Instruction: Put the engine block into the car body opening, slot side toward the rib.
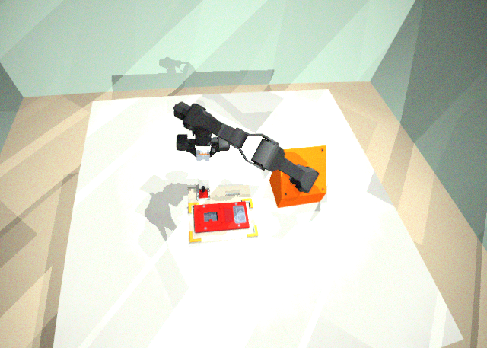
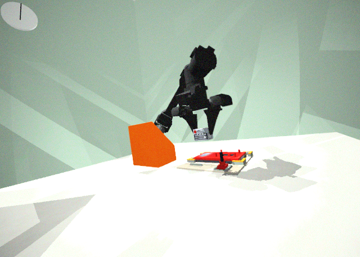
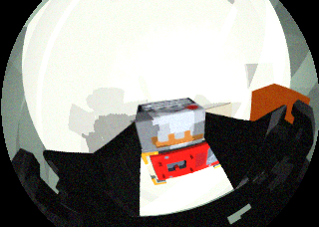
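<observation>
My gripper tip is 10 mm short of the black post, 90 mm to the right of it and 100 mm above it. From my gripper tip the other things lie so: engine block right at my gripper tip.
</observation>
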